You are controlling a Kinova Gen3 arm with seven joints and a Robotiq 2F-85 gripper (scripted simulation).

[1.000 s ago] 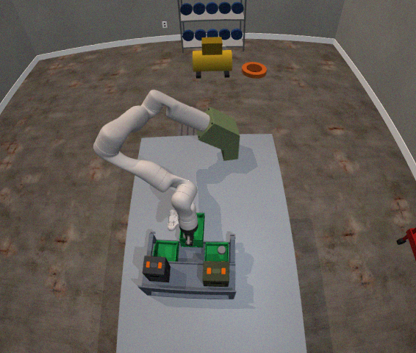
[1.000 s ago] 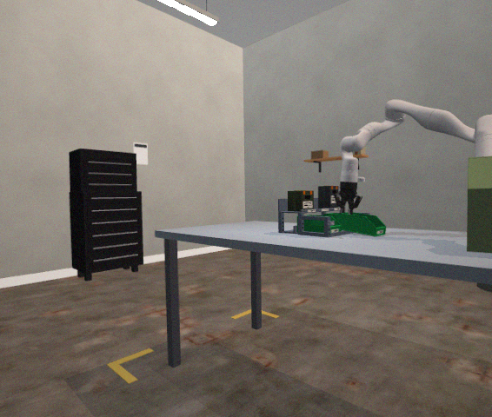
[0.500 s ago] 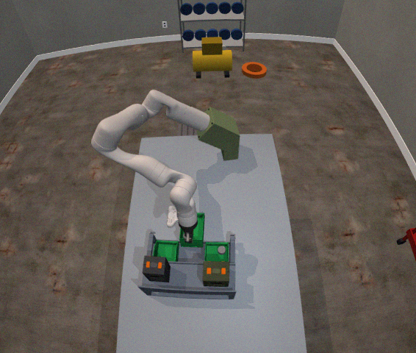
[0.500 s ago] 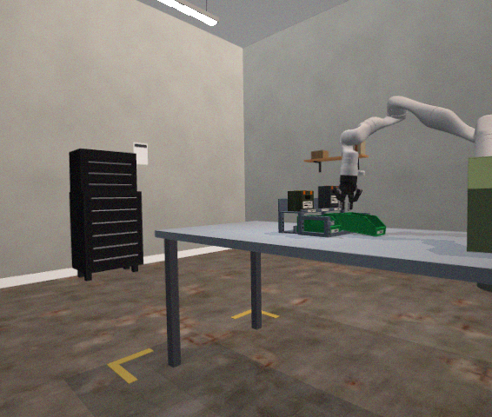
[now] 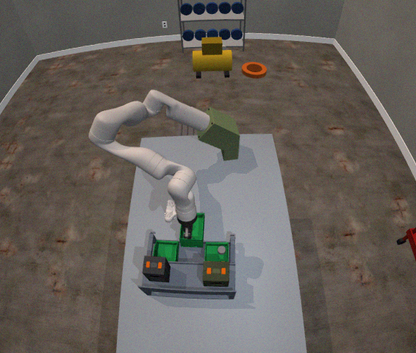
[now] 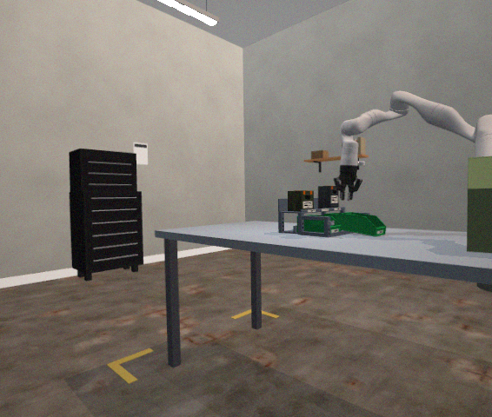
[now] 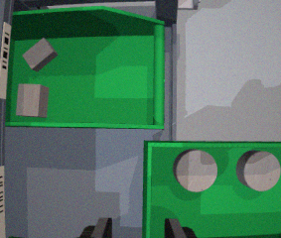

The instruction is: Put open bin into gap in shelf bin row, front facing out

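Right now the grey shelf is 100 mm ahead of my hand, 20 mm to the right of it and 100 mm below it.
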